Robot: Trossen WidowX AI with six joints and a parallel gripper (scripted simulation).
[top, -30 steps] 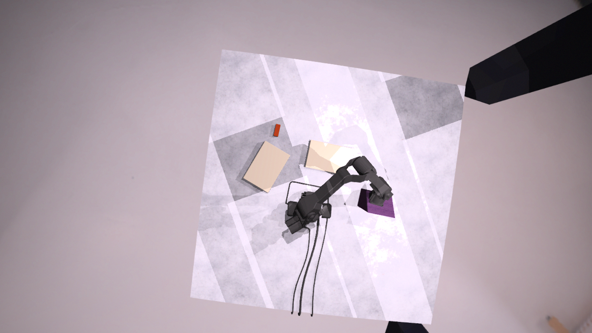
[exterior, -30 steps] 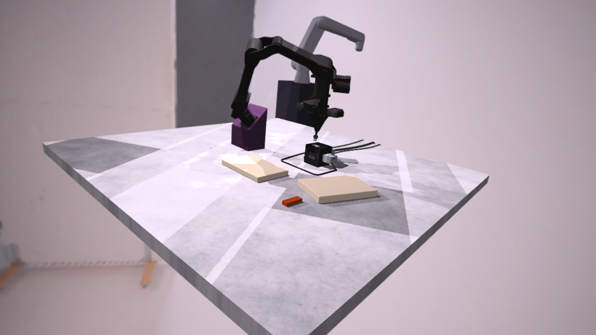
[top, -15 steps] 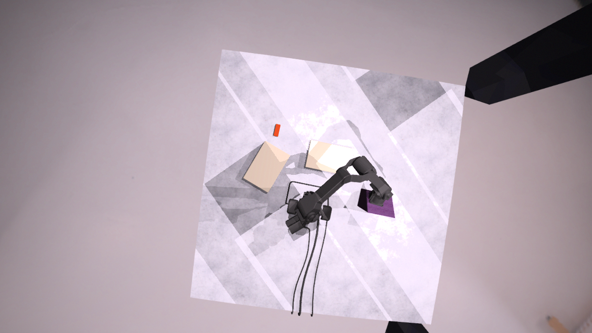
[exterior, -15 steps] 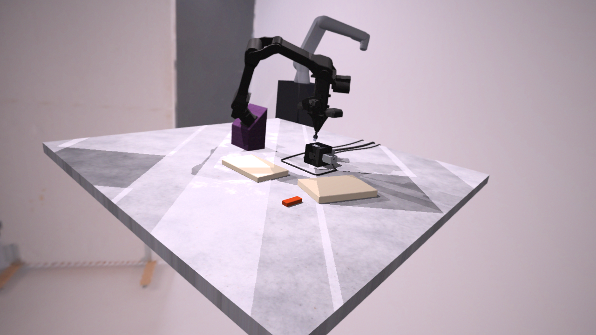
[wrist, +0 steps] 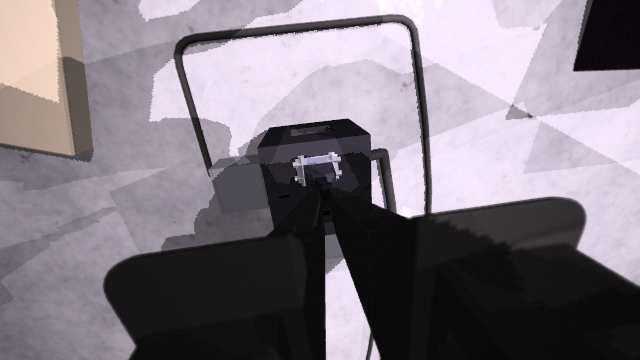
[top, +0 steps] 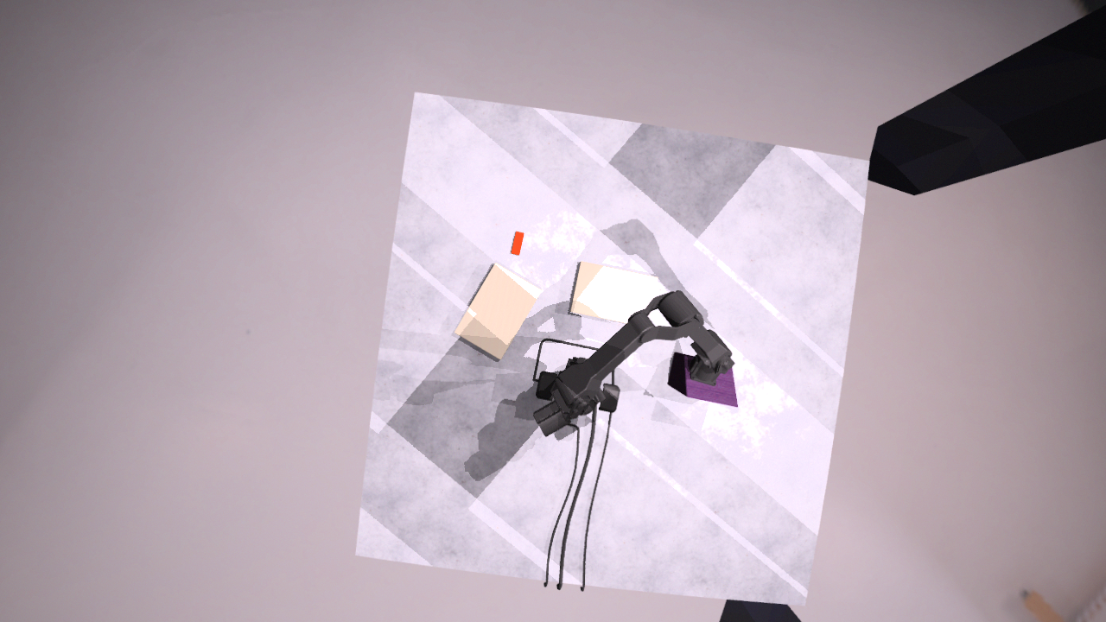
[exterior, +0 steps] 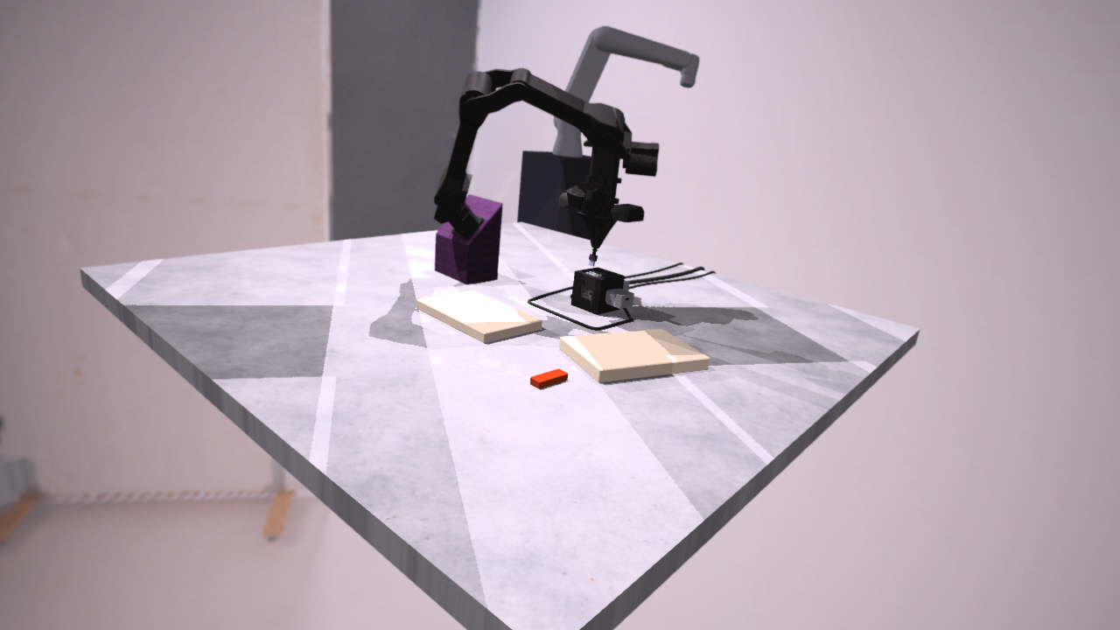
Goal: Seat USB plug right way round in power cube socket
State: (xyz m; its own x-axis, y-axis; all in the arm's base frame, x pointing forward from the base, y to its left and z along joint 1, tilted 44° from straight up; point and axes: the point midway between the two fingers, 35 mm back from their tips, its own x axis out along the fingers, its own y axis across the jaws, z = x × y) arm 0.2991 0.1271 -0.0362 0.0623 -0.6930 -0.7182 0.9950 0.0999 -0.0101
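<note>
The silver-rimmed socket is 6 cm below my gripper tip and 1 cm to the left of it. The rest, counted from my gripper tip: red block: 31 cm to the right, 24 cm ahead, 13 cm below; then dark USB plug: 2 cm below.
</note>
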